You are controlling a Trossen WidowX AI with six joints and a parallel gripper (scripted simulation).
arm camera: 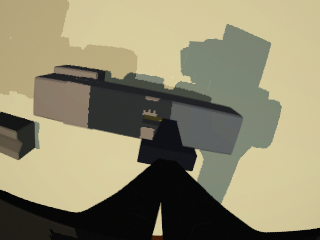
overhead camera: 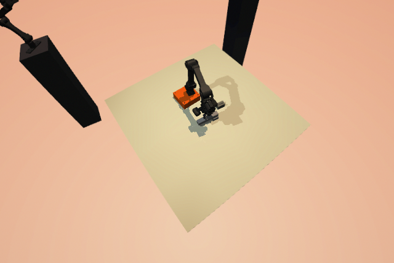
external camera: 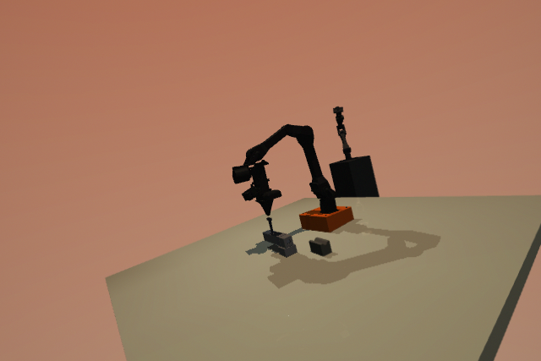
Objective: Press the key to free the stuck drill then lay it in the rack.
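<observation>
Right now my gripper tip is 40 mm above the dark key. The rest, counted from my gripper tip: light grey holder block: 100 mm below, 40 mm to the left; then rack: 200 mm to the left, 120 mm below, 80 mm behind; then drill: 90 mm below, 50 mm to the left.
</observation>
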